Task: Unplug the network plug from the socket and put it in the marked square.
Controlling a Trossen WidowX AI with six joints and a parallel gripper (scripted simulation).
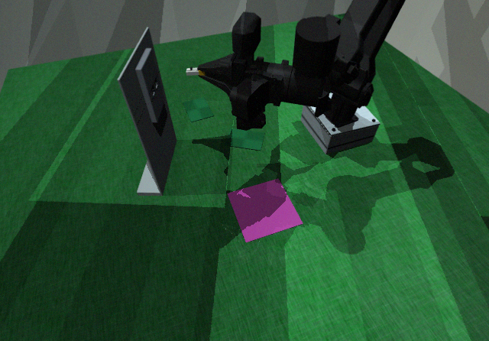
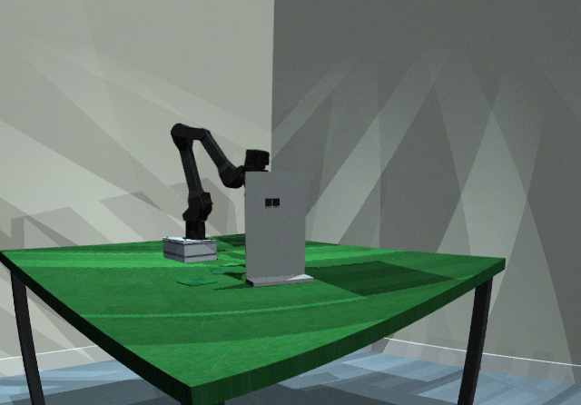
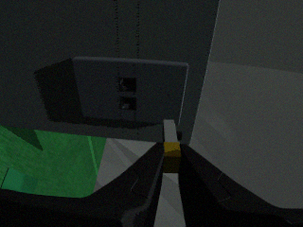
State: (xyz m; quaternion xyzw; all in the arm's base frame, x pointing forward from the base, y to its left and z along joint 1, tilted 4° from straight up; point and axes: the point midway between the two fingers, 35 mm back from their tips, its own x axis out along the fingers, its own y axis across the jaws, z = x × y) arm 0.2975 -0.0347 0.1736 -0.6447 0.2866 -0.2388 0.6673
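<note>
Right now my gripper tip is 5 cm past the marked square, 15 cm to the right of it and 25 cm above it. Also, from my gripper tip: upright panel 9 cm ahead, 6 cm to the right, 12 cm below.
</note>
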